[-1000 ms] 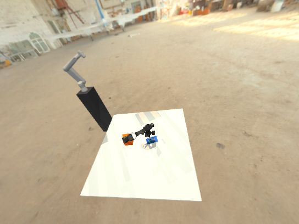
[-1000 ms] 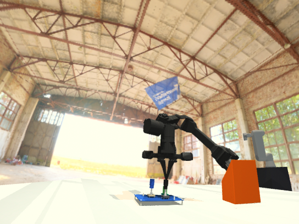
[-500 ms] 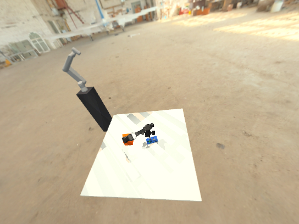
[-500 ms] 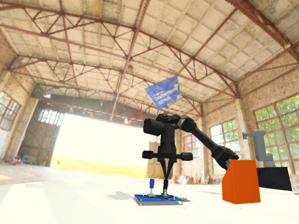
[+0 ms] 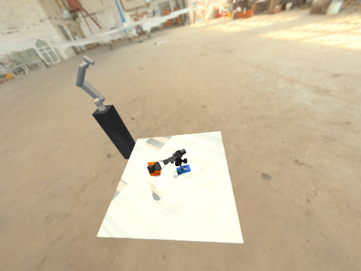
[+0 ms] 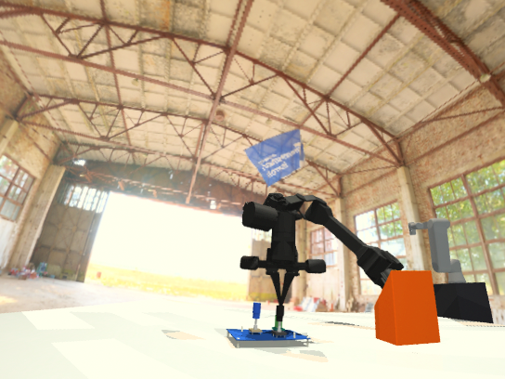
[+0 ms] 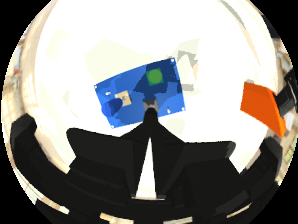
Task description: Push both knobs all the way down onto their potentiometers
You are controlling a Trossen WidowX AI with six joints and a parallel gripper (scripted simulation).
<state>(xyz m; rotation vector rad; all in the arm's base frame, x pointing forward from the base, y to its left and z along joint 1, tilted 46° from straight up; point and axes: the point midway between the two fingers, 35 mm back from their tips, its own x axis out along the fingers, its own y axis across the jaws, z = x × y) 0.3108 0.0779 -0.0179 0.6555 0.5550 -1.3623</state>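
Now: gripper tip 50 mm short of the blue knob, 10 mm to the left of it and 20 mm above it. Also, from my gripper tip: black knob 20 mm below.
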